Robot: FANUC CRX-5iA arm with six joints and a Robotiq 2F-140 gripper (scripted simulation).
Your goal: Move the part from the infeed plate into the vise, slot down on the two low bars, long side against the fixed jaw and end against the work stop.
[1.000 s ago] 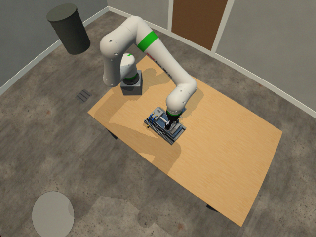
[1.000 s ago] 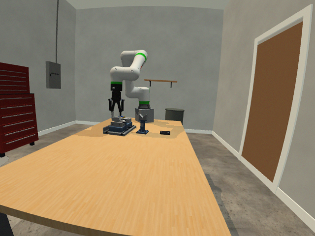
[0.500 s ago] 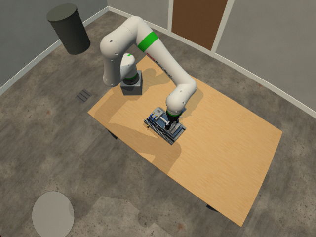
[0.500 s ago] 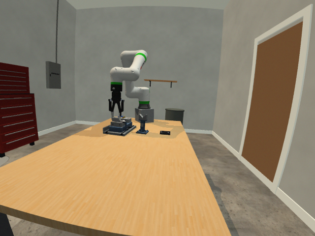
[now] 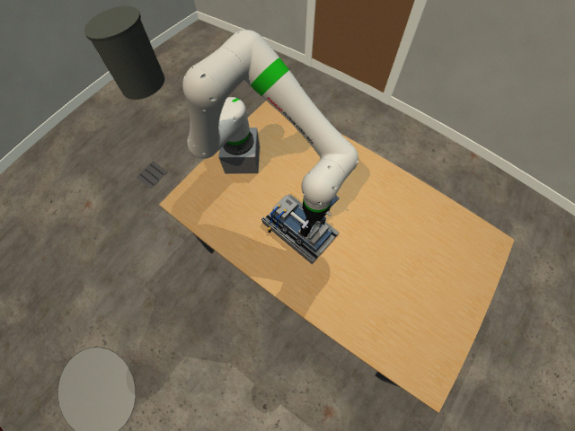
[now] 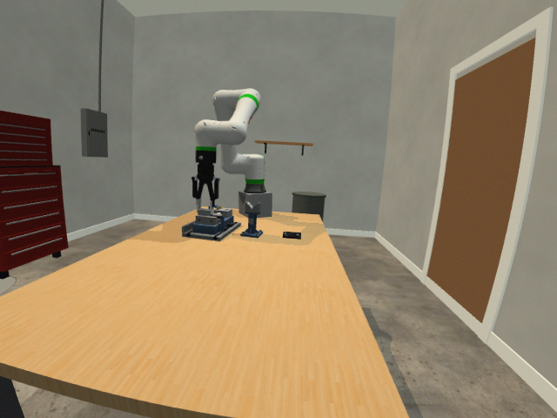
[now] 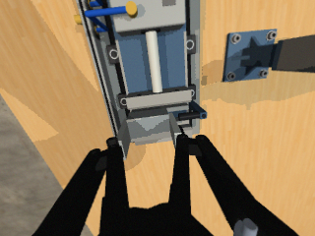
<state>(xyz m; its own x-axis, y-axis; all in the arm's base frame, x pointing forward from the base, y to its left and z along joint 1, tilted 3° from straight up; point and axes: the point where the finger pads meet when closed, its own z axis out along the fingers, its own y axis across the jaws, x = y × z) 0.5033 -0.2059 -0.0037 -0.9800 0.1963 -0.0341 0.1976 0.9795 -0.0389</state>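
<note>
My gripper is now 30 mm short of the fixed jaw, 10 mm to the right of it and 50 mm above it. From my hand the other things lie so: work stop 10 mm ahead, 60 mm to the left, 40 mm below; then moving jaw 30 mm behind, 30 mm to the left, 50 mm below; then part 30 mm below.
</note>
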